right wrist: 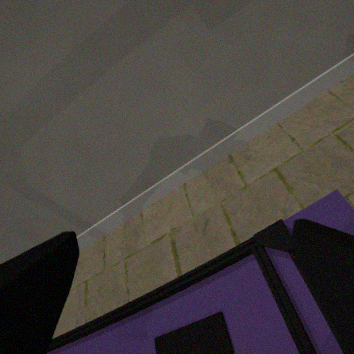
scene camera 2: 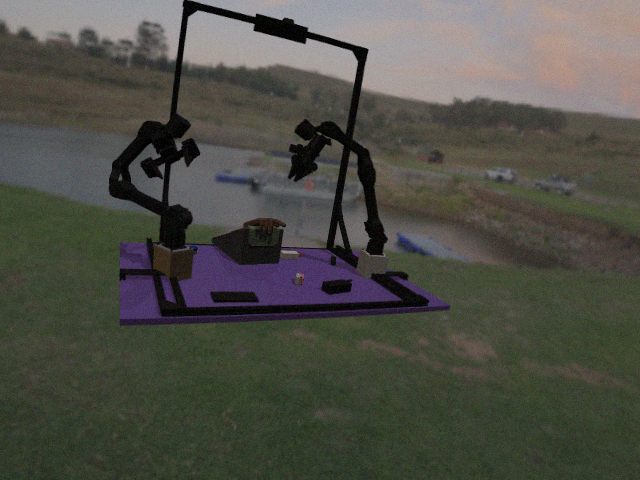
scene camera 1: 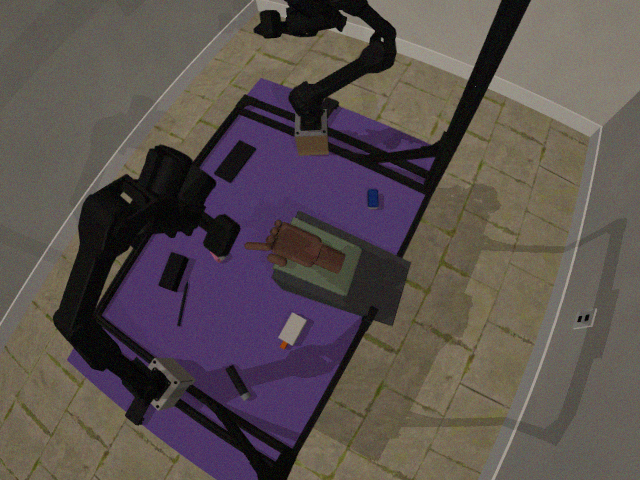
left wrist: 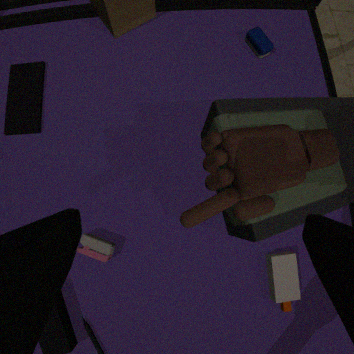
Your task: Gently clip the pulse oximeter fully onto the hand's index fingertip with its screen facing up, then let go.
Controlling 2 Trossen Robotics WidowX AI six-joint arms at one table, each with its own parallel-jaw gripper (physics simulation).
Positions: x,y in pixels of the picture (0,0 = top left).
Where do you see a green block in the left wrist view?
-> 319,183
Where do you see a pink and white pulse oximeter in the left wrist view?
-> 96,247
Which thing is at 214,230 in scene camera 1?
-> My left gripper.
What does my right gripper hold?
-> Nothing.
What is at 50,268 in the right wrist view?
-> My right gripper.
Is my right gripper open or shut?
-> Open.
